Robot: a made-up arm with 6 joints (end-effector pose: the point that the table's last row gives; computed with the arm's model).
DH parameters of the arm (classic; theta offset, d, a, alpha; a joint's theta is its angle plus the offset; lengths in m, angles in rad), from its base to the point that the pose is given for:
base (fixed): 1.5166 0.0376 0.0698 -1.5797
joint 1: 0 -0.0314 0.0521 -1.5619
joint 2: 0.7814 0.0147 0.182 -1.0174
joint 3: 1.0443 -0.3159 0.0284 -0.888
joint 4: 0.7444 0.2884 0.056 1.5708
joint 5: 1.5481 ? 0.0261 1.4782
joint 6: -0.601 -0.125 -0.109 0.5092
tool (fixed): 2.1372 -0.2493 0 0
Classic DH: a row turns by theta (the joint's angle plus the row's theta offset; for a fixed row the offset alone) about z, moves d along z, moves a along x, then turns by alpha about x.
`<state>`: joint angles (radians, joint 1 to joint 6).
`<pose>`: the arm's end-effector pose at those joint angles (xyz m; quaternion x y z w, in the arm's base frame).
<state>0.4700 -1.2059 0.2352 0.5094 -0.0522 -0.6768</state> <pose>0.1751 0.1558 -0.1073 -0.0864 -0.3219 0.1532 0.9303</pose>
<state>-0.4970 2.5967 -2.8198 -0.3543 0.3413 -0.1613</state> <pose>-0.1037 -0.1880 0.1027 0.4723 0.7545 0.1572 0.4277</pose>
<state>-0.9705 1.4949 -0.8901 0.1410 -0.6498 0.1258</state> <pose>-0.0885 -0.1185 -0.0739 0.0080 0.3613 0.0061 0.9324</pose>
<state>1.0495 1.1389 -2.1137 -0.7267 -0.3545 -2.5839</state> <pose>0.5568 0.2837 0.4520 0.9346 0.0159 -0.0337 0.3538</pose>
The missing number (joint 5, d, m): -0.0615
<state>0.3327 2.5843 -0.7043 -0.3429 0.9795 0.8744</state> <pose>0.3024 -0.0945 0.2078 0.0790 -0.4049 -0.7351 0.5380</pose>
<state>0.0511 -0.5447 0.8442 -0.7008 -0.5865 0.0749</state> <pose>-0.0923 0.0753 -0.2596 -0.1498 -0.0851 0.2158 0.9611</pose>
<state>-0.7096 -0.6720 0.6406 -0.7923 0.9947 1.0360</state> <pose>-0.2620 0.1925 0.3736 0.8514 -0.2467 0.2506 0.3891</pose>
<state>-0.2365 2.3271 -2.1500 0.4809 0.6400 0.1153</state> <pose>0.1393 0.0178 0.0138 0.3984 0.3553 -0.4098 0.7397</pose>
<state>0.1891 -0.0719 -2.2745 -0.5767 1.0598 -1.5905</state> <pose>0.0954 0.3771 0.3515 -0.9631 0.1512 -0.1920 0.1130</pose>
